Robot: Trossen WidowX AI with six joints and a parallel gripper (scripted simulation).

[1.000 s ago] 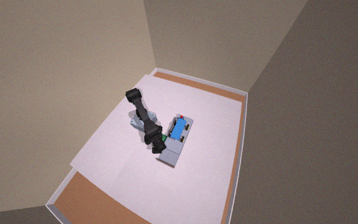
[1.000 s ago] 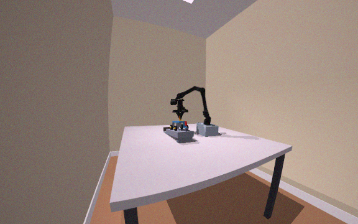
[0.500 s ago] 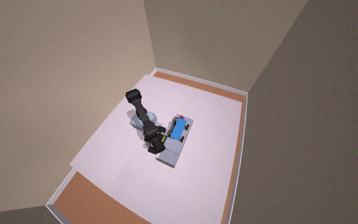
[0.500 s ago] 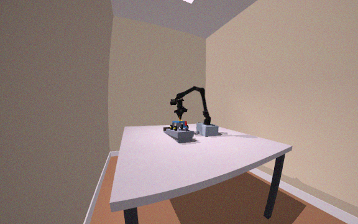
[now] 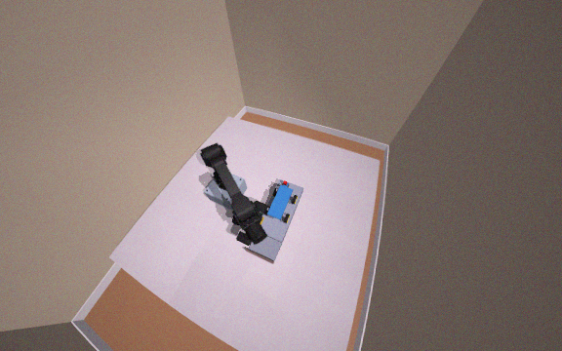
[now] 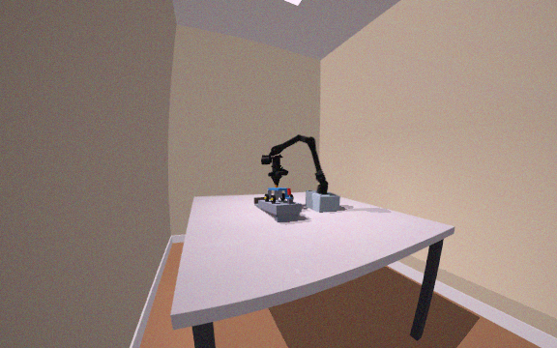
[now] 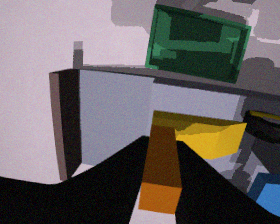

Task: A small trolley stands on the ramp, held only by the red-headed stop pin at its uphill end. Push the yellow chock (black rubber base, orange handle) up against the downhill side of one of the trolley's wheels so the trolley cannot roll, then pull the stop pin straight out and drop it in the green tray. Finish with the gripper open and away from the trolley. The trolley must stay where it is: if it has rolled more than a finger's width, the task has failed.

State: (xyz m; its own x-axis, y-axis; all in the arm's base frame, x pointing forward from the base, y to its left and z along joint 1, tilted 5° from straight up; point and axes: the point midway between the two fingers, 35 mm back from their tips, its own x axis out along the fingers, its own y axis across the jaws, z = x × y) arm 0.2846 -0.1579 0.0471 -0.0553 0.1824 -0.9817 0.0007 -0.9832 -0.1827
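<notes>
Now: gripper tip 280 mm to the right of the red-headed stop pin, 40 mm short of it and 10 mm above it. From my gripper tip the other things lie so: yellow chock 20 mm to the left, 10 mm below; green tray 150 mm below, 60 mm behind, 50 mm to the left; blue trolley 170 mm to the left, 60 mm ahead, 30 mm below.
</notes>
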